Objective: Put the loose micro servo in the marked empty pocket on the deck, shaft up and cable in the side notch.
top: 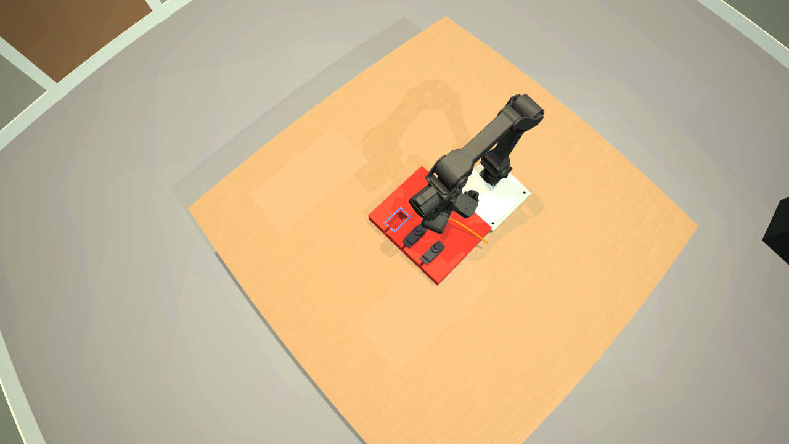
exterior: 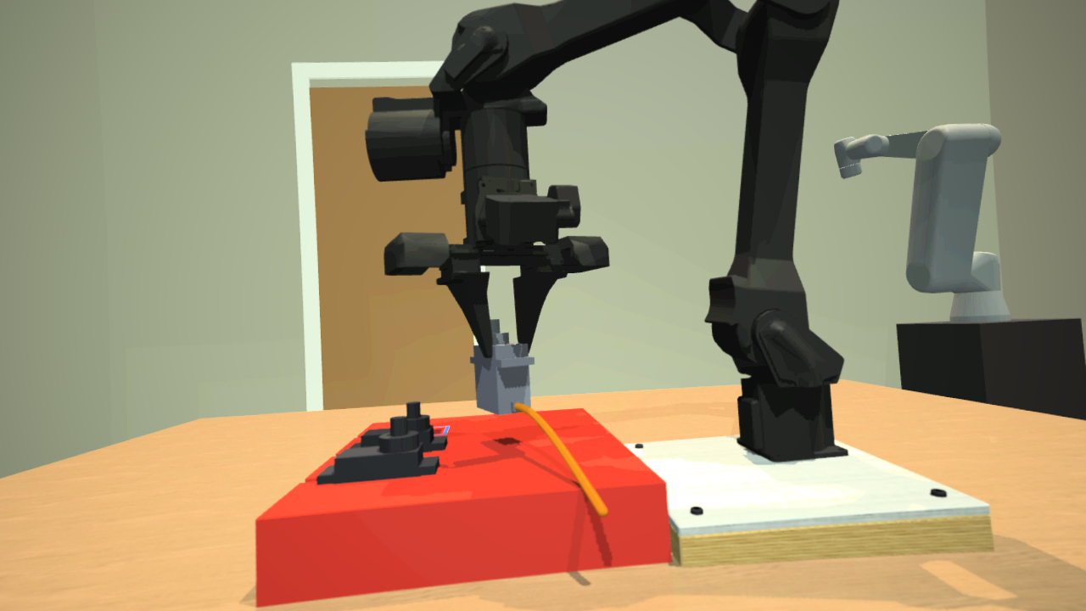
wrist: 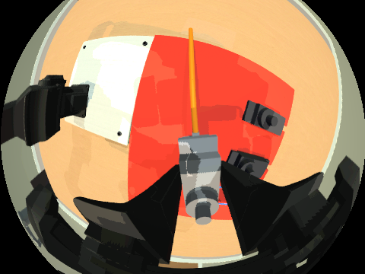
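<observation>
My gripper tip is now 10 cm above the red deck, 2 cm to the left of it and 1 cm past it.
</observation>
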